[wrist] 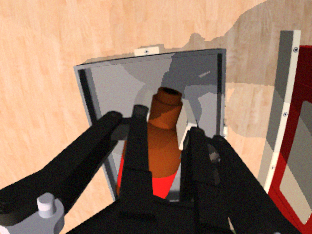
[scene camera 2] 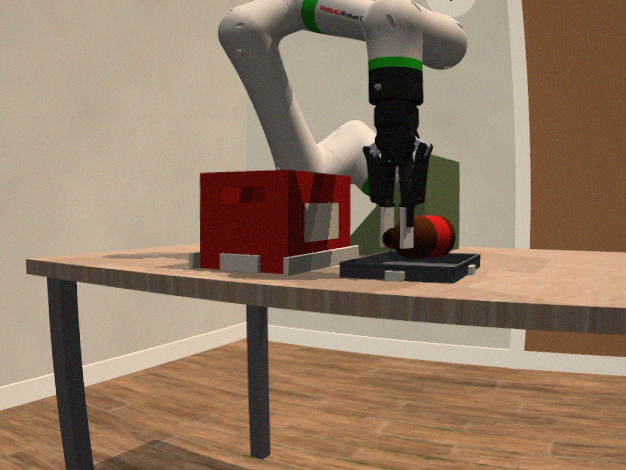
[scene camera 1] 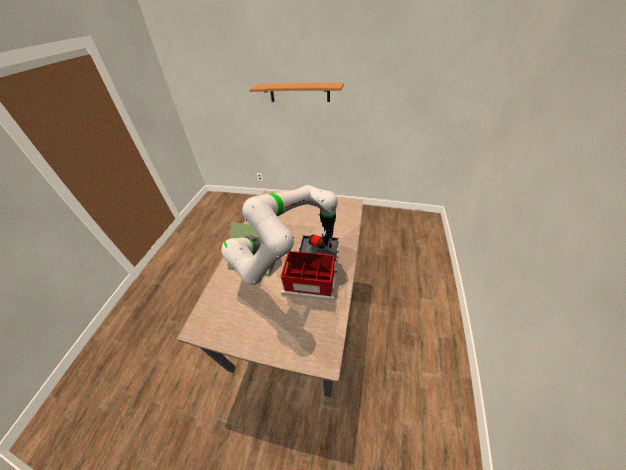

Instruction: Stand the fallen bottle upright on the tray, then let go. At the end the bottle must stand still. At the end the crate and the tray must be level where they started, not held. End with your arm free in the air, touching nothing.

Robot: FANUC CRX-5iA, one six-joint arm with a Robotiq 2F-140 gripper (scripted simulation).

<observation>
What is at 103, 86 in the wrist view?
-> A dark tray.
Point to a brown bottle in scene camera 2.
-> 434, 236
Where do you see a dark tray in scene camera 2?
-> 373, 266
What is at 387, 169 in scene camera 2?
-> The gripper.
</observation>
